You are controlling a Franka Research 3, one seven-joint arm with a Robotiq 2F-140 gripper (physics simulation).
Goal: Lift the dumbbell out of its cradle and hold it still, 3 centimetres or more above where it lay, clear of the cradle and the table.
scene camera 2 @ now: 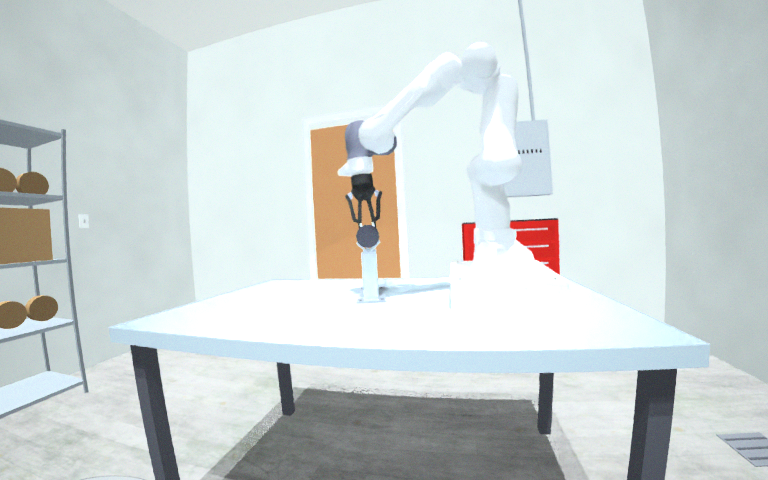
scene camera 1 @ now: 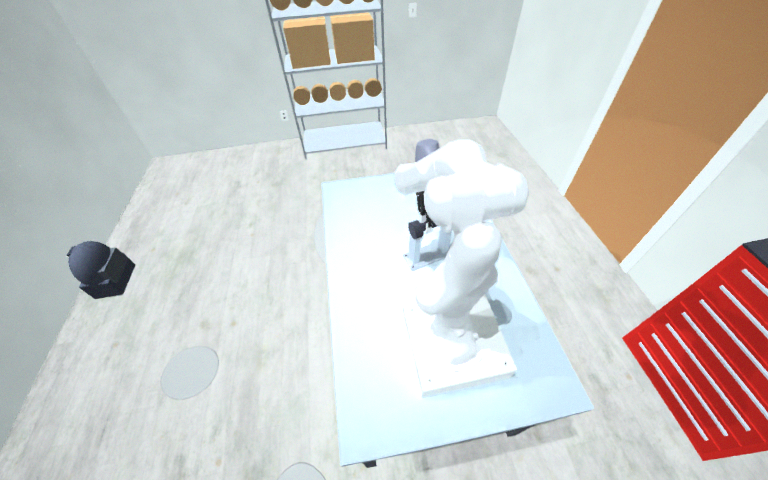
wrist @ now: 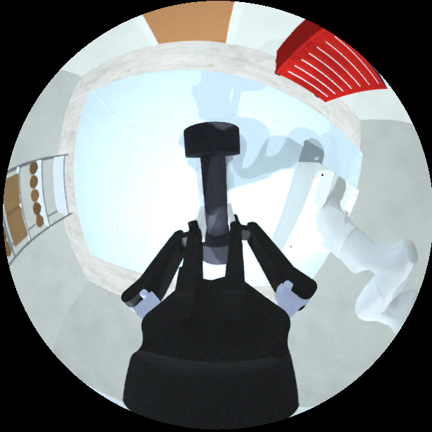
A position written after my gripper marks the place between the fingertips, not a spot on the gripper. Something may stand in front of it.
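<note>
Visible to me: a dark dumbbell (wrist: 211, 140), together with a pale cradle (scene camera 2: 370, 293), (scene camera 1: 417, 257). My gripper (scene camera 2: 368, 241), (wrist: 216, 211) can be seen too.
</note>
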